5 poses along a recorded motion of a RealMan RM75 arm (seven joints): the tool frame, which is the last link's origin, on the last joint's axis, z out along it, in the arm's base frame.
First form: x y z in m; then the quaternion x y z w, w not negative.
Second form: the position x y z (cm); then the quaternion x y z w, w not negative. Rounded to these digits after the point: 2 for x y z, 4 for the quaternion.
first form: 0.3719 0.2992 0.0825 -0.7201 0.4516 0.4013 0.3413
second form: 37.19 29.92 8.25 -0.7201 0.4516 0.4013 0.3413
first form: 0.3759 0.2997 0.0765 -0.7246 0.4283 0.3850 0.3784
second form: 37.59 29.97 7.65 -0.7246 0.4283 0.3850 0.3784
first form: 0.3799 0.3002 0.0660 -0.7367 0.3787 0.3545 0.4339
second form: 37.99 30.02 6.60 -0.7367 0.3787 0.3545 0.4339
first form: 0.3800 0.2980 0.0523 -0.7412 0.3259 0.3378 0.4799
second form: 38.00 29.80 5.23 -0.7412 0.3259 0.3378 0.4799
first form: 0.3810 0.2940 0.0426 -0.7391 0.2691 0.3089 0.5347
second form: 38.10 29.40 4.26 -0.7391 0.2691 0.3089 0.5347
